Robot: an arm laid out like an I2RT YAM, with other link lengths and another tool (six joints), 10 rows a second.
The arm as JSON. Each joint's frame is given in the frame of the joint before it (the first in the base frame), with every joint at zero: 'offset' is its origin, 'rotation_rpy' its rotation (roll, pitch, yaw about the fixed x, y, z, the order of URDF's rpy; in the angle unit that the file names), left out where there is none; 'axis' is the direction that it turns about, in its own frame. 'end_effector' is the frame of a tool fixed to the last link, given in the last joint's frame.
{
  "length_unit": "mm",
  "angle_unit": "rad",
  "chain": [
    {
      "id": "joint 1",
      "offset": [
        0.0,
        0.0,
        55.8
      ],
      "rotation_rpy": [
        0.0,
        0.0,
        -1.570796
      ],
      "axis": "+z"
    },
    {
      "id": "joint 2",
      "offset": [
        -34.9,
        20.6,
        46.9
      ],
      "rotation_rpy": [
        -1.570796,
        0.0,
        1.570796
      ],
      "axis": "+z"
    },
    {
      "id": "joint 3",
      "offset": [
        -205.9,
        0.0,
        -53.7
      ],
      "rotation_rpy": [
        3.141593,
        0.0,
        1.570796
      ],
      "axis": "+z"
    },
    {
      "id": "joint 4",
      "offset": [
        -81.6,
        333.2,
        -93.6
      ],
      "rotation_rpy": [
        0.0,
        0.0,
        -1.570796
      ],
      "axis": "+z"
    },
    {
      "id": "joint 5",
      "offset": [
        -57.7,
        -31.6,
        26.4
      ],
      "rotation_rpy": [
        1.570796,
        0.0,
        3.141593
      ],
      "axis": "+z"
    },
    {
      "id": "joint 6",
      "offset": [
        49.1,
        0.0,
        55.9
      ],
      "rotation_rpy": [
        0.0,
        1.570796,
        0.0
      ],
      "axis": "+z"
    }
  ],
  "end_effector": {
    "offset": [
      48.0,
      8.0,
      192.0
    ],
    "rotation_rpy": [
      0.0,
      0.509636,
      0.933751
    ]
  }
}
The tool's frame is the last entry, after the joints.
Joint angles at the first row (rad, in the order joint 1, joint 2, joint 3, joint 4, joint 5, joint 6):
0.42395 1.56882 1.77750 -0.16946 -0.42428 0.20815
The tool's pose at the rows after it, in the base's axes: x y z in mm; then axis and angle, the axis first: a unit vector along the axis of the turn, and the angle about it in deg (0 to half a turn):
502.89 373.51 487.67 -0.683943 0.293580 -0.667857 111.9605
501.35 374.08 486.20 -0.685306 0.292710 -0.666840 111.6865
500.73 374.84 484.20 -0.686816 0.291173 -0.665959 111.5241
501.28 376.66 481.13 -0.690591 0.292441 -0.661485 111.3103
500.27 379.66 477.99 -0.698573 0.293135 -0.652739 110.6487
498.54 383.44 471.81 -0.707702 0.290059 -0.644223 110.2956
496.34 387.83 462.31 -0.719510 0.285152 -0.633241 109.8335
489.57 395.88 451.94 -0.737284 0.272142 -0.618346 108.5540
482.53 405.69 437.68 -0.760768 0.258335 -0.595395 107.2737
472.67 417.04 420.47 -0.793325 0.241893 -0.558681 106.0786
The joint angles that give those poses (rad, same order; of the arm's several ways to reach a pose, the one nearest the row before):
0.42490 1.56352 1.76667 -0.16442 -0.43167 0.21213
0.42490 1.55598 1.75329 -0.15712 -0.43711 0.21399
0.42453 1.55239 1.74361 -0.15133 -0.44225 0.21368
0.42491 1.55605 1.74114 -0.14891 -0.44863 0.21948
0.42382 1.55988 1.73988 -0.14843 -0.46766 0.23075
0.42416 1.56003 1.73029 -0.14956 -0.48577 0.23291
0.42288 1.55740 1.71017 -0.14613 -0.51176 0.23423
0.42246 1.55323 1.68435 -0.13715 -0.55940 0.23317
0.42194 1.55767 1.66369 -0.13560 -0.61701 0.23336
0.42017 1.57154 1.65809 -0.16014 -0.69294 0.23131

